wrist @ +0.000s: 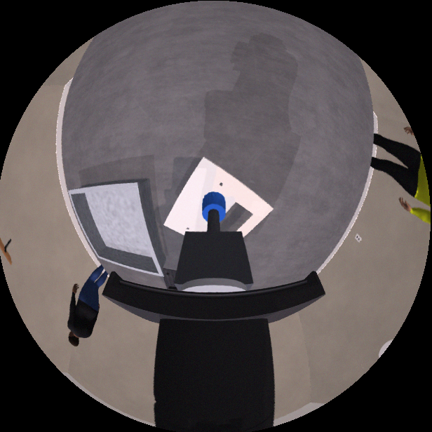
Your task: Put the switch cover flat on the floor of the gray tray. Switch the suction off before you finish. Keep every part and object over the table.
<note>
In view: a switch cover [187, 210] and a gray tray [117, 217].
</note>
